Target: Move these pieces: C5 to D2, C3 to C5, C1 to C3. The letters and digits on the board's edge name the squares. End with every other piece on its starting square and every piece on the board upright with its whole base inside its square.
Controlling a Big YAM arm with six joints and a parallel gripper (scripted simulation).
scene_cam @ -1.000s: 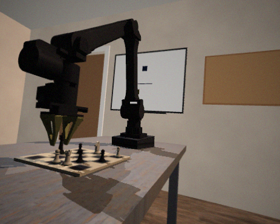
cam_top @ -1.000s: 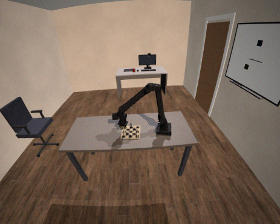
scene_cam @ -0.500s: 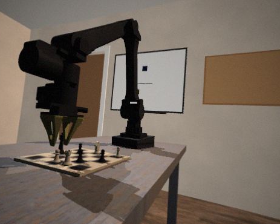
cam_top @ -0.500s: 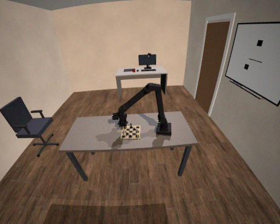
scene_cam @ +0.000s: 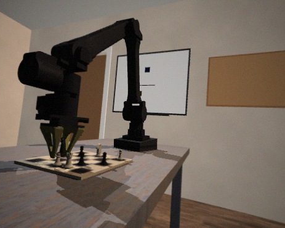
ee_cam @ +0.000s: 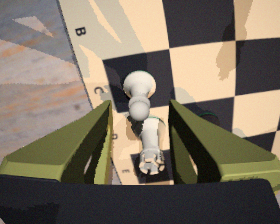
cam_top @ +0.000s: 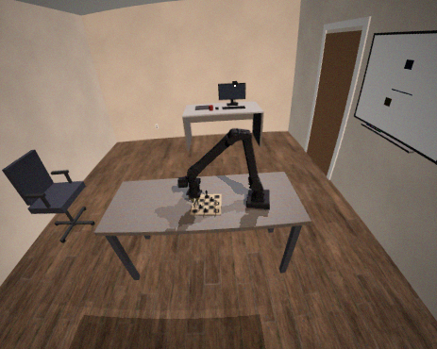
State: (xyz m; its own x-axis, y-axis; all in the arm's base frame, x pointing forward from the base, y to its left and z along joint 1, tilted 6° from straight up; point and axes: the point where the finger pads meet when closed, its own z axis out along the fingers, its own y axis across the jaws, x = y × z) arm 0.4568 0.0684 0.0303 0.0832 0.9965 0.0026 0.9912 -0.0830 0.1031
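My gripper is now 3 cm to the right of the white rook and 1 cm above it. Also, from my hand: tall black piece 9 cm to the right, 7 cm behind; chessboard 8 cm behind, 3 cm below, 1 cm to the right.
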